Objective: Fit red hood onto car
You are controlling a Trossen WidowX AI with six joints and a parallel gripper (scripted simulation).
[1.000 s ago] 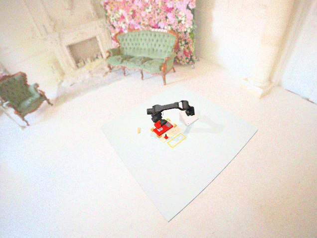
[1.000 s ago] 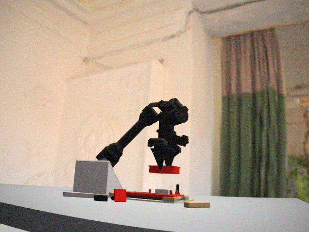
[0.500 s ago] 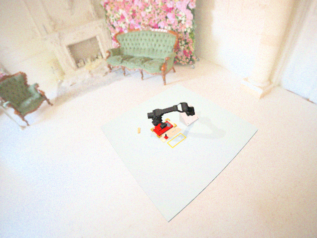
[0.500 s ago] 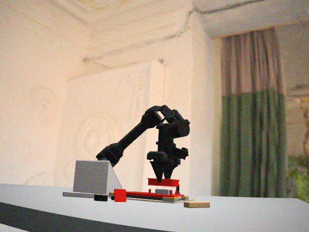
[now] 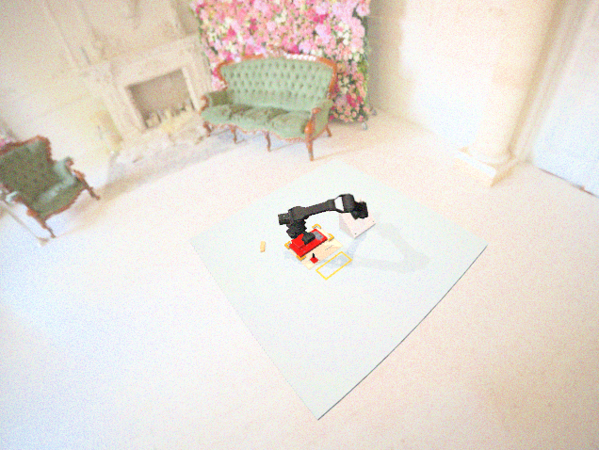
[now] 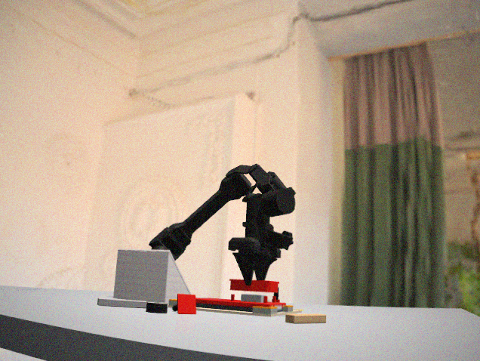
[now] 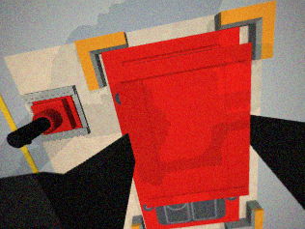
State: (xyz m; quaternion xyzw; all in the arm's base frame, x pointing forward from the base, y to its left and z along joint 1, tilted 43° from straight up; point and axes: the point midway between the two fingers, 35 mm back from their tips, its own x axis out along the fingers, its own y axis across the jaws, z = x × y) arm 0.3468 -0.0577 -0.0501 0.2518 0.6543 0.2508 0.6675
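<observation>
Now: the grey engine block 4 cm below my gripper tip and 1 cm to the left of it. Also, from my gripper tip: red hood right at my gripper tip; then wooden block 17 cm to the right, 17 cm ahead, 5 cm below.
</observation>
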